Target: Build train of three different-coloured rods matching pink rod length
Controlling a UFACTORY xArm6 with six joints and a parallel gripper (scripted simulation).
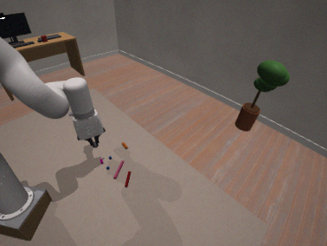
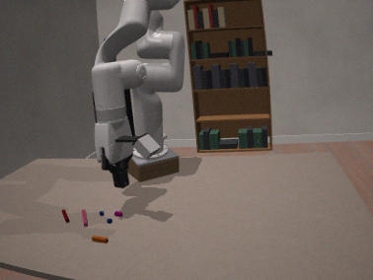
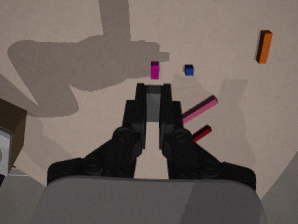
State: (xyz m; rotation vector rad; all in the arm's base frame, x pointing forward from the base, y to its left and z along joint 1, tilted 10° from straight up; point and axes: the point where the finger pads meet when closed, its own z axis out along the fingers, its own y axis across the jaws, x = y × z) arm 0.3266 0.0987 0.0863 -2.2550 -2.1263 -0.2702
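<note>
Right now the magenta rod is 30 mm to the right of my hand and 110 mm below it. Also, from my hand: grey rod: 20 mm below; then orange rod: 130 mm ahead, 110 mm below; then pink rod: 50 mm ahead, 110 mm to the right, 110 mm below.
</note>
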